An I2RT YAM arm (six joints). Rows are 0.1 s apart.
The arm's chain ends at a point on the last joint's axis. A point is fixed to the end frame.
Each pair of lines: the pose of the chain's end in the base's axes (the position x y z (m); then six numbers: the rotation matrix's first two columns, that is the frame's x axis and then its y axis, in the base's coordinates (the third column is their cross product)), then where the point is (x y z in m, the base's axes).
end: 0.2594, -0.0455, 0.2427, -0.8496, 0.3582, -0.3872, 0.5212, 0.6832, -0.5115
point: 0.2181 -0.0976 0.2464
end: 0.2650, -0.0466, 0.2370, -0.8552, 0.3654, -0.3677, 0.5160, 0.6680, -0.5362
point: 0.2231 -0.0980 0.2426
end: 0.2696, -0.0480, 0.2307, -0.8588, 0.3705, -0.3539, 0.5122, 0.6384, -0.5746
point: 0.2269 -0.0983 0.2394
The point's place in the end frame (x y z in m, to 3 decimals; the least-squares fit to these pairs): 0.015 -0.059 0.027
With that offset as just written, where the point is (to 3 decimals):
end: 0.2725, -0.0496, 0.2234, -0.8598, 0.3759, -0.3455, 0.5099, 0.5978, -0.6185
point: 0.229 -0.098 0.236
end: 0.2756, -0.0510, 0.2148, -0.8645, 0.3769, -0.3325, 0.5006, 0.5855, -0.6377
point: 0.232 -0.099 0.229
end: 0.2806, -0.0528, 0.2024, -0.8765, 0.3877, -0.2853, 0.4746, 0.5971, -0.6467
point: 0.237 -0.101 0.217
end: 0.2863, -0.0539, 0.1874, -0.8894, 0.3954, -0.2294, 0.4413, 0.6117, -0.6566
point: 0.244 -0.103 0.203
